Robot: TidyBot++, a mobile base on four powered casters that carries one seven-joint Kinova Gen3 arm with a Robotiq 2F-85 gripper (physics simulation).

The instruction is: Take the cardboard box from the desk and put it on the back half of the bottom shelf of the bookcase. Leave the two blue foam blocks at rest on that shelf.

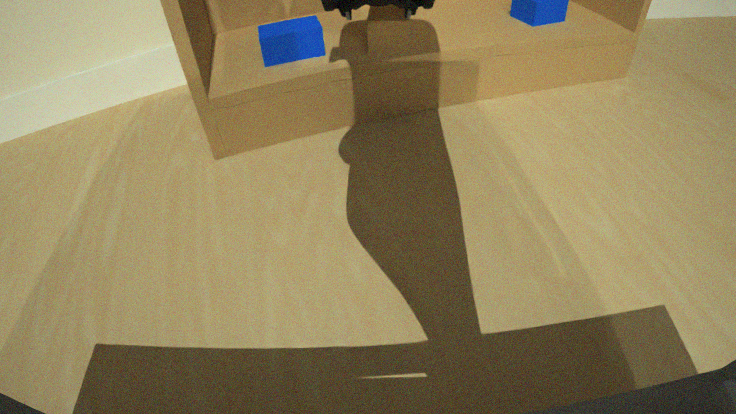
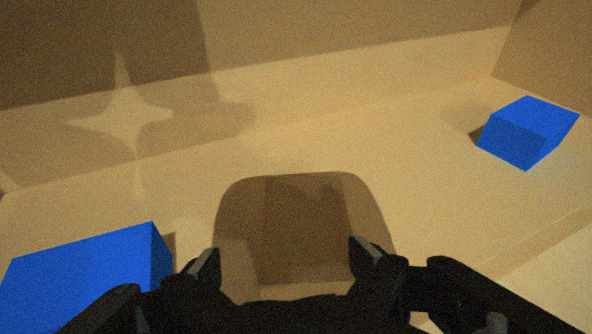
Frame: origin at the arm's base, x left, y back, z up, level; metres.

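Seen in the pictures: gripper, fingertip midpoint: (image 1: 378,12) (image 2: 285,258).
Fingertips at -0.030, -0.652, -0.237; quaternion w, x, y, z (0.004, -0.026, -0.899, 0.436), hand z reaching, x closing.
A point is followed by its place in that frame, as x, y, z.
My gripper (image 1: 378,13) @(-0.030, -0.652, -0.237) (image 2: 285,258) @(-0.030, -0.652, -0.237) is open, low over the bottom shelf (image 1: 478,30) @(-0.200, -0.723, -0.296) (image 2: 410,165) @(-0.186, -0.781, -0.296) of the bookcase. A dark brown shape that looks like the cardboard box (image 1: 386,13) @(-0.043, -0.673, -0.246) (image 2: 305,230) @(-0.046, -0.676, -0.246) shows between and beyond the open fingers. It is in deep shadow, so its edges and how it stands on the shelf are hard to tell. One blue foam block (image 1: 288,43) @(0.099, -0.636, -0.267) (image 2: 75,270) @(0.103, -0.671, -0.251) rests on the shelf to the left, close to my left finger. The other blue foam block (image 1: 540,11) @(-0.322, -0.754, -0.269) (image 2: 530,130) @(-0.303, -0.765, -0.251) rests farther off to the right.
The bookcase's left side panel (image 1: 193,61) @(0.208, -0.551, -0.239) and front board (image 1: 288,113) @(0.106, -0.578, -0.350) face me; the back panel (image 2: 350,85) @(-0.154, -0.922, -0.259) and right side panel (image 2: 550,60) @(-0.482, -0.925, -0.241) rise around the shelf. The arm's shadow crosses the wooden floor (image 1: 205,231) @(0.203, -0.407, -0.396) and shelf. The wall's white baseboard (image 1: 102,82) @(0.525, -0.777, -0.339) is at the left.
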